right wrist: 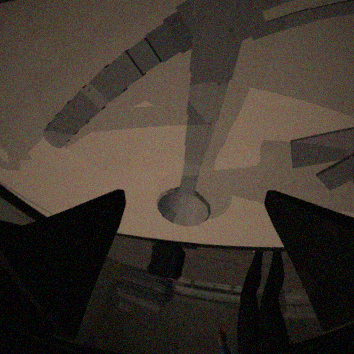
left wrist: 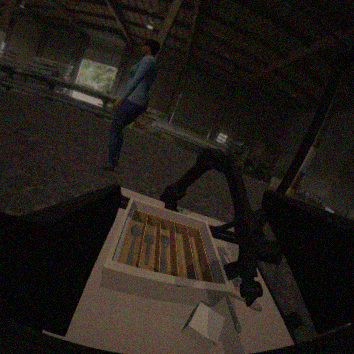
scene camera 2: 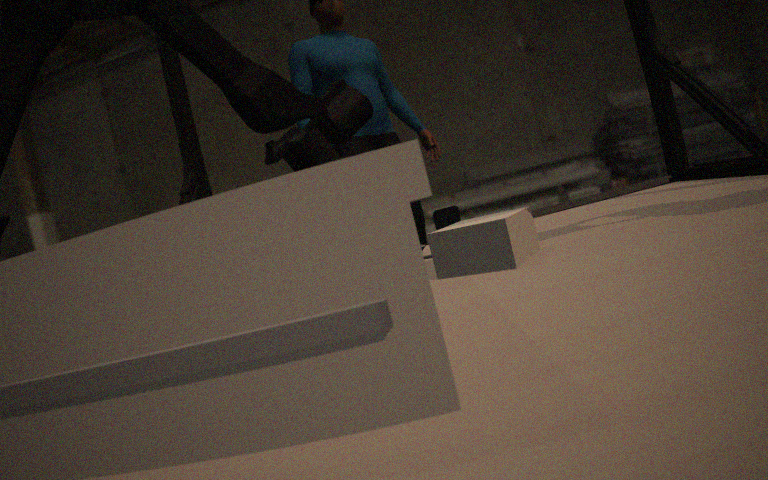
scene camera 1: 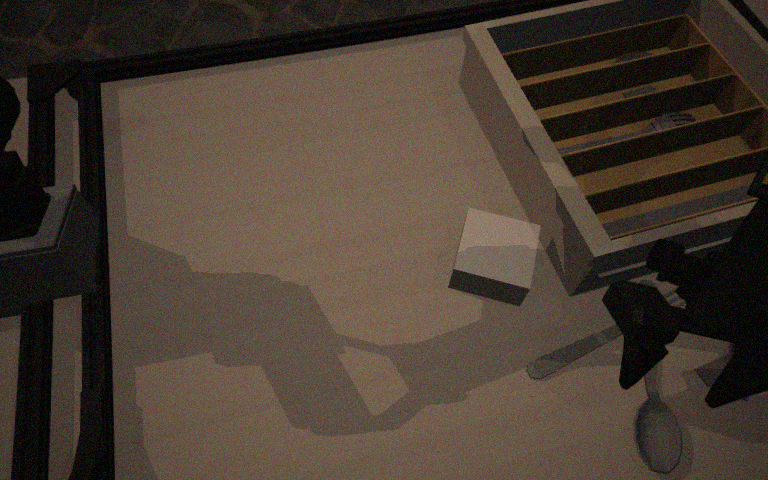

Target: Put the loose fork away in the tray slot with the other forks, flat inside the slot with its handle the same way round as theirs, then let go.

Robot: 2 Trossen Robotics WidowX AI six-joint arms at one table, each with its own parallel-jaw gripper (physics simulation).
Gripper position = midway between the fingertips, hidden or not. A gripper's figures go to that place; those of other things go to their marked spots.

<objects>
My right gripper (scene camera 1: 665,395): 64 cm from the lens. A white box (scene camera 1: 495,258): 61 cm from the lens. A cutlery tray (scene camera 1: 574,87) is 79 cm from the lens. The marked spots on the cutlery tray and the white box are 28 cm apart.
</objects>
